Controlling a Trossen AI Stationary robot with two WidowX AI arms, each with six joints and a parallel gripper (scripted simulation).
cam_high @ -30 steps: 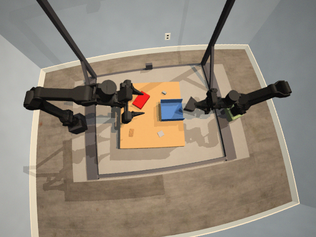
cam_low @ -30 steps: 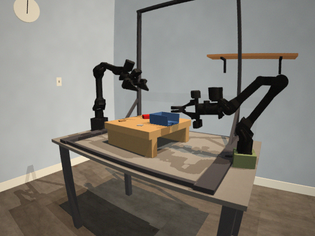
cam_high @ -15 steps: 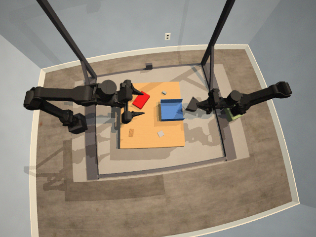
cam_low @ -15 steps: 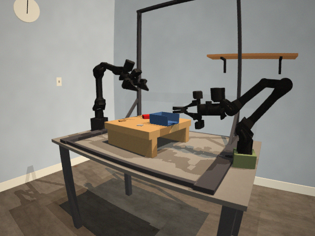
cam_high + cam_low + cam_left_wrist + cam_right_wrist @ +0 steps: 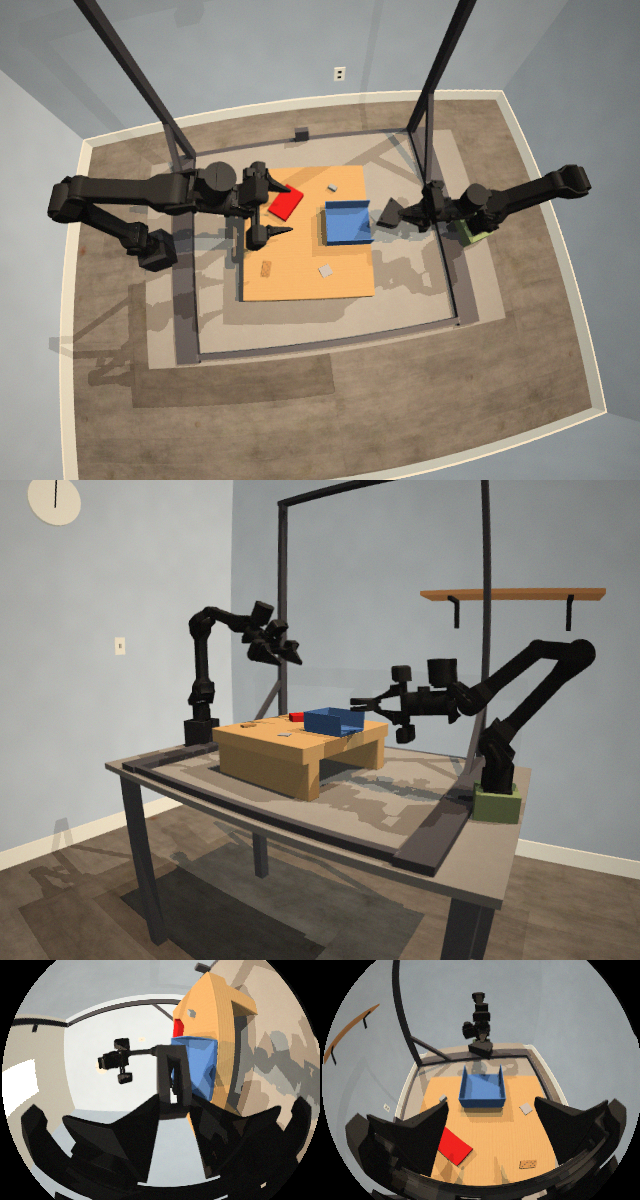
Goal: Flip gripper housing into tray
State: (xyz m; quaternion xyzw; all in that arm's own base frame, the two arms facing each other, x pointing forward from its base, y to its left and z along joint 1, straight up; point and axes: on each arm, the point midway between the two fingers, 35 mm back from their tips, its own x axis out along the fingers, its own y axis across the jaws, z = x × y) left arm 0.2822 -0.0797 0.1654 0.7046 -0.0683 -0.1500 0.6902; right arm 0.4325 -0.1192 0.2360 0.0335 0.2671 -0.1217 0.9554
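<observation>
Right now my left hand is 5 cm to the left of the dark gripper housing. The rest, counted from my left hand: orange wooden bench 1 cm behind, 28 cm to the right, 14 cm below; then blue tray 19 cm to the right, 7 cm below.
</observation>
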